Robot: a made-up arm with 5 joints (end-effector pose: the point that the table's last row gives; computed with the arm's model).
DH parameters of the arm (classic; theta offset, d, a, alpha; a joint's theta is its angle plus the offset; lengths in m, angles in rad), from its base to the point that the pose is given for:
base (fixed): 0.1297 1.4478 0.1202 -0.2
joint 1: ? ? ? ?
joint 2: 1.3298 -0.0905 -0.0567 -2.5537
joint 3: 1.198 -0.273 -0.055 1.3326
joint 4: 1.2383 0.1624 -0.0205 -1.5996
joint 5: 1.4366 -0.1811 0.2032 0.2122
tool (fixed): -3.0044 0.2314 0 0
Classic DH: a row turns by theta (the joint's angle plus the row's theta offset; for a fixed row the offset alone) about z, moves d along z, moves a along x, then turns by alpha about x.
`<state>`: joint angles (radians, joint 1 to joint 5).
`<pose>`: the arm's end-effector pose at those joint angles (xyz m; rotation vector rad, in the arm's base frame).
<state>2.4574 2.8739 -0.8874 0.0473 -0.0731</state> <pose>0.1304 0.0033 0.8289 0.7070 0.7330 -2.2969</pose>
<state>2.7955 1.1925 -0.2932 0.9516 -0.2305</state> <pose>-0.0374 -0.2175 0.6130 -1.8559 -1.6406 0.7740</pose>
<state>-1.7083 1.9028 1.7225 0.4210 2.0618</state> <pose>-0.0434 -0.2146 1.1036 2.3120 0.3581 -1.7553</pose>
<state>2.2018 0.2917 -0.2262 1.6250 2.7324</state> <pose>-0.0133 0.0683 0.8892 -2.0560 1.0308 2.1072</pose>
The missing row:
joint 1: 1.4436 -0.7937 -0.037 1.5965
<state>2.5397 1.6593 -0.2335 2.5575 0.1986</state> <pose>-0.0755 -0.0857 0.7983 -0.9782 0.2568 1.3664</pose>
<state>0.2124 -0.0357 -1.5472 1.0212 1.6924</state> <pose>0.4875 -0.0329 0.5589 -0.6556 2.7038 0.3687</pose>
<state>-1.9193 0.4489 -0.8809 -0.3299 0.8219</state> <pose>0.2228 -0.4223 0.5492 -1.2882 -2.6432 -0.7536</pose>
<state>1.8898 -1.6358 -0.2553 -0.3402 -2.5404</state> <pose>-0.0795 -0.0203 0.7224 -0.1938 0.3438 0.7588</pose>
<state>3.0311 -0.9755 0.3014 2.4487 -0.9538</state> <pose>-0.1927 -0.1523 0.6368 1.9575 -0.7878 -0.2888</pose>
